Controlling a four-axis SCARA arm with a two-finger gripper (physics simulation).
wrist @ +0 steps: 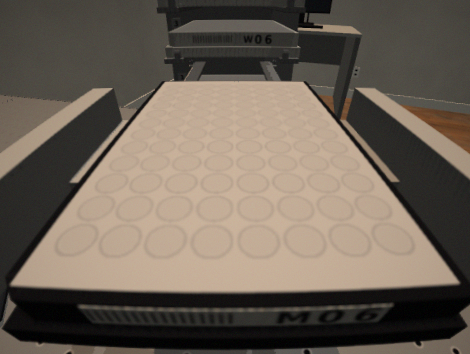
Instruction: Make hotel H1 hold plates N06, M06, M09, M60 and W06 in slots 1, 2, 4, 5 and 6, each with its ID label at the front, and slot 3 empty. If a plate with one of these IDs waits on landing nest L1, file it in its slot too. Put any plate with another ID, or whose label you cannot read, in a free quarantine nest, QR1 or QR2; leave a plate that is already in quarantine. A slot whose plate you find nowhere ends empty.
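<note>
My gripper (234, 108) is shut on plate M06 (235, 195), one finger along each long side. The plate has a pale top with round well outlines and a black skirt; its M06 label faces me at the near edge. It looks level, in front of hotel H1 (232, 53). Plate W06 (227, 39), grey with its label at the front, sits in the hotel beside a number that looks like 3. Below it, a pair of support rails shows just beyond the held plate's far edge. The held plate hides the lower hotel; the upper slots are cut off.
Another hotel shelf (200, 9) crosses the top of the view above W06. A desk (330, 31) with part of a monitor (318, 6) stands behind at the right. The pale deck shows at the left and along the bottom, and wooden floor (415, 110) at the right.
</note>
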